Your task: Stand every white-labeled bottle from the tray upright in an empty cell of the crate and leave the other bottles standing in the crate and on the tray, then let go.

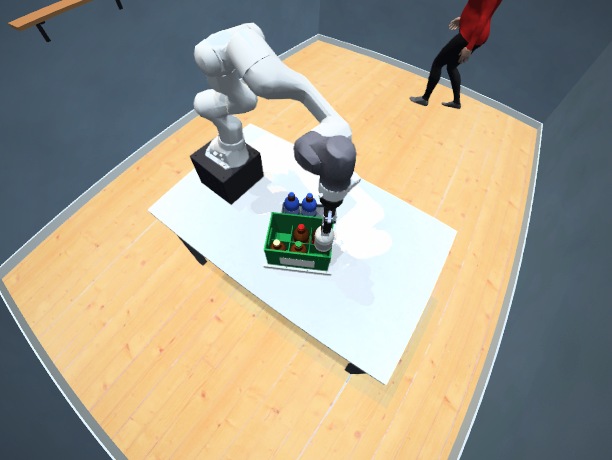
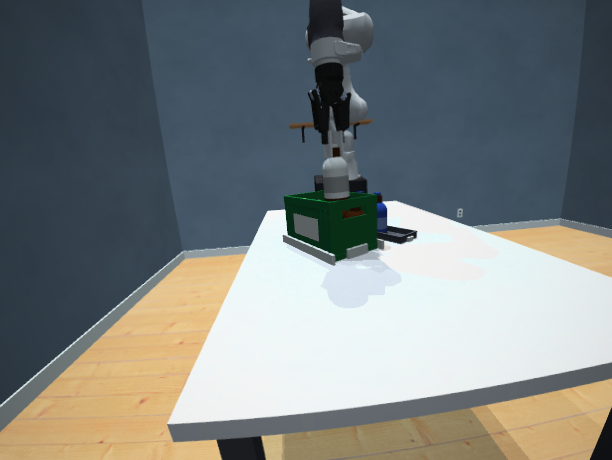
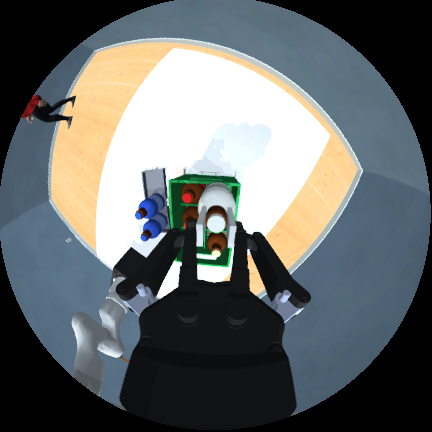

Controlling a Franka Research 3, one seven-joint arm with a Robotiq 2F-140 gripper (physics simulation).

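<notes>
My gripper (image 1: 327,225) (image 2: 334,139) (image 3: 216,214) is shut on the neck of a white-labeled bottle (image 1: 324,240) (image 2: 336,179) (image 3: 216,195). The bottle hangs upright over the front right corner cell of the green crate (image 1: 320,263) (image 2: 357,232) (image 3: 190,179), its base near rim height. In the crate stand a red-capped brown bottle (image 1: 301,234) (image 3: 192,194), another brown bottle (image 3: 189,215) partly hidden, a green-capped one (image 1: 298,248) and a cream-capped one (image 1: 277,246) (image 3: 217,243). The back left cell is empty. The cell floor under the held bottle is hidden.
Two blue-labeled bottles, one on the left (image 1: 291,204) (image 3: 153,228) and one on the right (image 1: 309,204) (image 3: 148,208), stand on the dark tray (image 2: 411,236) (image 3: 154,183) behind the crate. Low pale strips (image 1: 295,270) (image 2: 306,248) edge the crate's foot. A person (image 1: 474,27) (image 3: 46,109) stands beyond the table.
</notes>
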